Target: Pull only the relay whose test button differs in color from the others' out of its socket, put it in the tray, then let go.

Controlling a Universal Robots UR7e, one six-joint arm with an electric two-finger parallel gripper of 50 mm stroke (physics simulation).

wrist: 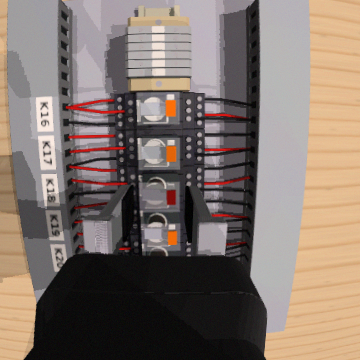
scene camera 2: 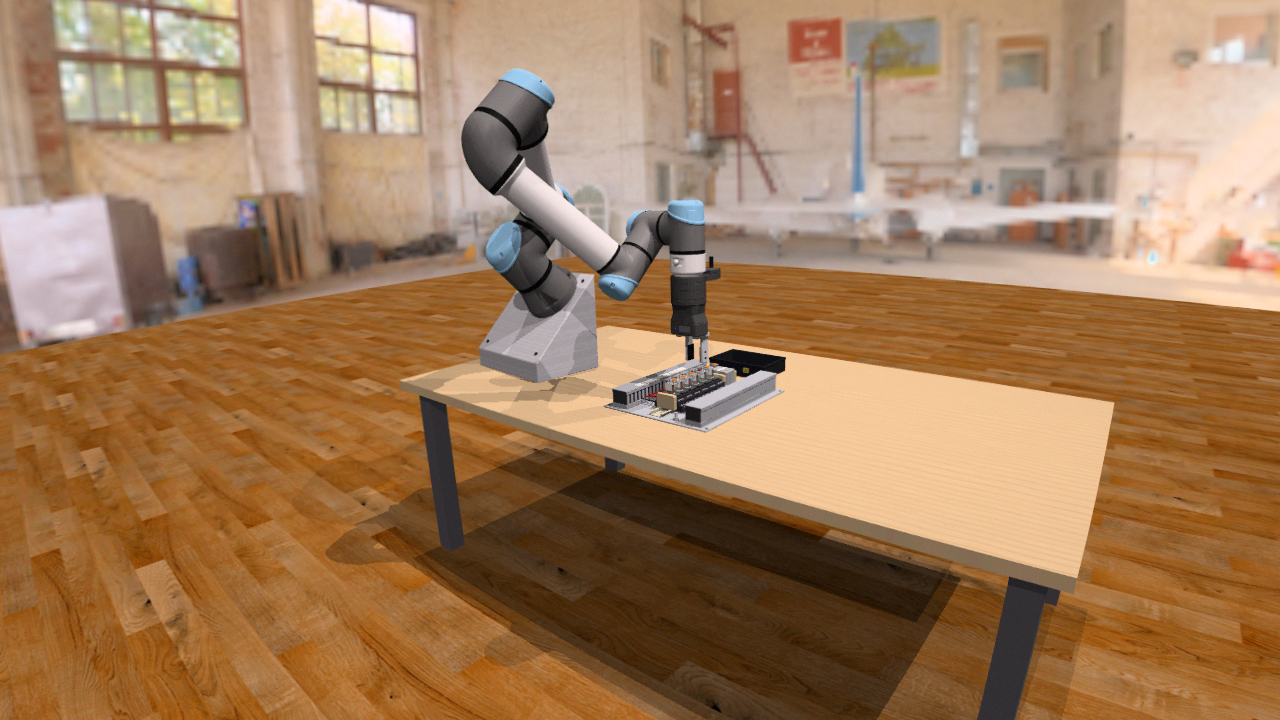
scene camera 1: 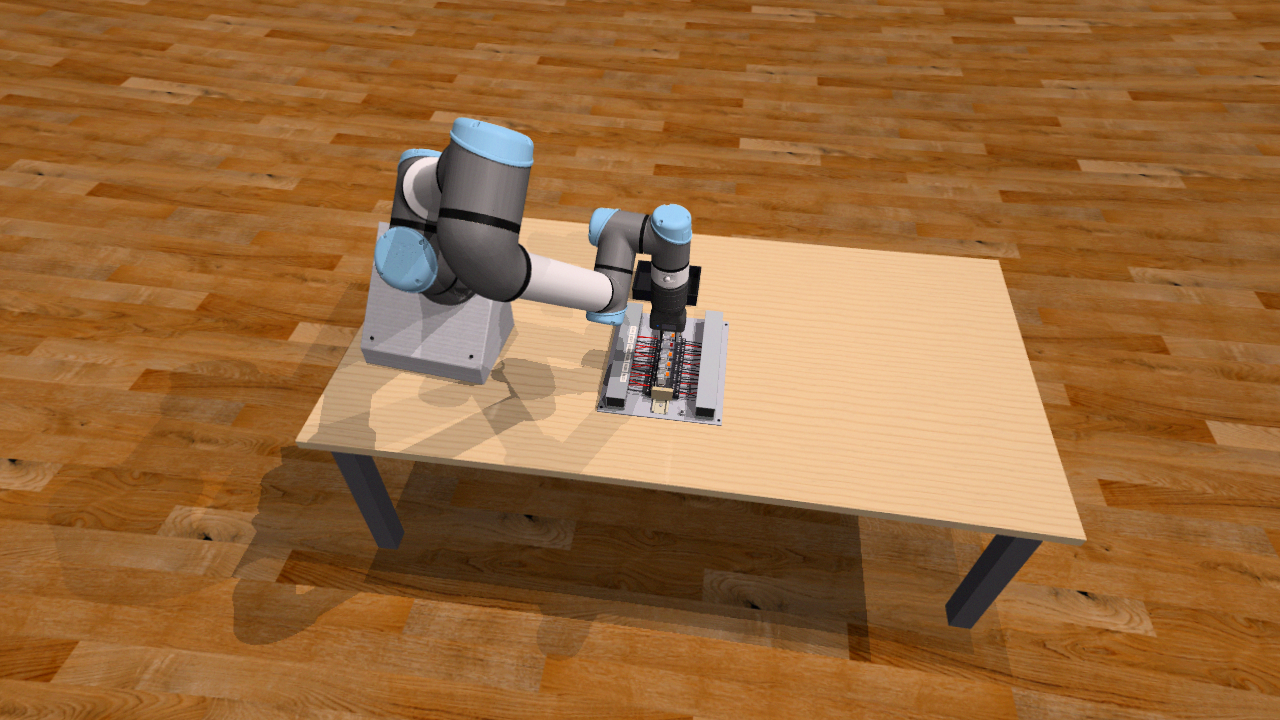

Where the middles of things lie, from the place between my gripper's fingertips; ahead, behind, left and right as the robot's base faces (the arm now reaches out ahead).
The grey mounting panel (scene camera 1: 637, 404) is 9 cm below my hand.
